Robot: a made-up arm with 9 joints. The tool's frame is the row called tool.
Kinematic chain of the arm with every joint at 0, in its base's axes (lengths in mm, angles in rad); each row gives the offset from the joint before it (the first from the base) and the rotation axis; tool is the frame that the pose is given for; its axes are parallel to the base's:
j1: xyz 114 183 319 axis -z
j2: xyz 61 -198 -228 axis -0.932 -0.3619 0.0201
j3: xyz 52 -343 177 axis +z
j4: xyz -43 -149 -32 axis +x
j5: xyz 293 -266 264 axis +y
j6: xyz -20 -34 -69 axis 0.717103 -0.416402 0.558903
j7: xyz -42 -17 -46 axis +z
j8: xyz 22 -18 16 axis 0.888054 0.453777 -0.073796
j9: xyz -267 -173 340 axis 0.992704 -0.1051 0.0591
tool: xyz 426 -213 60
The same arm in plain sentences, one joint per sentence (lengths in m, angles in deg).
The arm has nine revolute joints in a row. What follows holds with every joint at zero, and every direction is one of the base frame's.
Joint 1 is mounted 0.1140 m along +x and 0.1830 m along +y and 0.3190 m along +z from the base frame's origin and rotates about -z.
Joint 2 is mounted 0.0610 m along +x and 0.1980 m along -y and 0.2280 m along -z from joint 1 and rotates about the direction (-0.932, -0.3619, 0.0201).
Joint 3 is mounted 0.0520 m along +x and 0.3430 m along -y and 0.1770 m along +z from joint 2 and rotates about +z.
Joint 4 is mounted 0.0430 m along -x and 0.1490 m along -y and 0.0320 m along -z from joint 3 and rotates about +x.
Joint 5 is mounted 0.2930 m along +x and 0.2660 m along -y and 0.2640 m along +z from joint 4 and rotates about +y.
Joint 6 is mounted 0.0200 m along -x and 0.0340 m along -y and 0.0690 m along -z from joint 5 and rotates about the direction (0.717103, -0.416402, 0.558903).
Joint 7 is mounted 0.0420 m along -x and 0.0170 m along -y and 0.0460 m along -z from joint 6 and rotates about +z.
Joint 8 is mounted 0.0220 m along +x and 0.0180 m along -y and 0.0160 m along +z from joint 7 and rotates about the direction (0.888054, 0.453777, -0.073796).
Joint 9 is mounted 0.2670 m along -x and 0.1730 m along -y and 0.3400 m along +z from joint 8 and rotates about the direction (0.992704, -0.1051, 0.0591).
The tool frame, which is the frame that the pose is given for, is mounted 0.4260 m along +x and 0.2130 m along -y and 0.0600 m along +z from joint 9; its axes are parallel to the base frame's.

